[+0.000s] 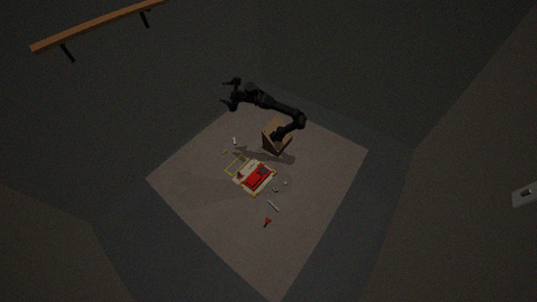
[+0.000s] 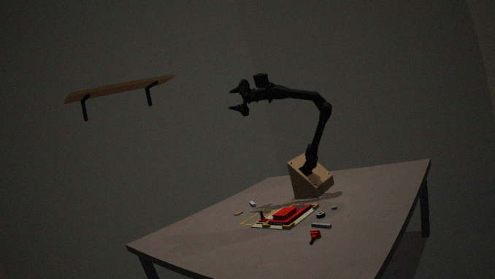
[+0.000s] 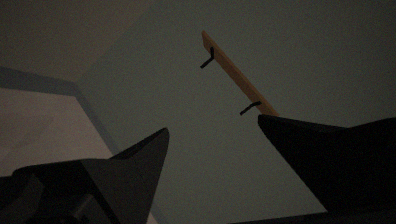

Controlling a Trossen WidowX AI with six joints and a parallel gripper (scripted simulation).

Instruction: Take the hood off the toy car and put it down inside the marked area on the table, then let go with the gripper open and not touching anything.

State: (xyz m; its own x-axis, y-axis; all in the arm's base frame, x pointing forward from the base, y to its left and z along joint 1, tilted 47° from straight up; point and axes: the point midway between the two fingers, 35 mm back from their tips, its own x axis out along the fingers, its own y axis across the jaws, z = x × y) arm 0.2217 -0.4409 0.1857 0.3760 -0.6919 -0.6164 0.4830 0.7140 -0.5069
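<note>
The hood lies 56 cm below my gripper tip, 26 cm to the left of it and 11 cm ahead of it. From my gripper tip the other things lie so: grey socket (56 cm below, 15 cm to the left, 14 cm ahead); black wheel (59 cm below, 43 cm to the left, 7 cm ahead); wooden piece (59 cm below, 10 cm to the right, 5 cm ahead).
</note>
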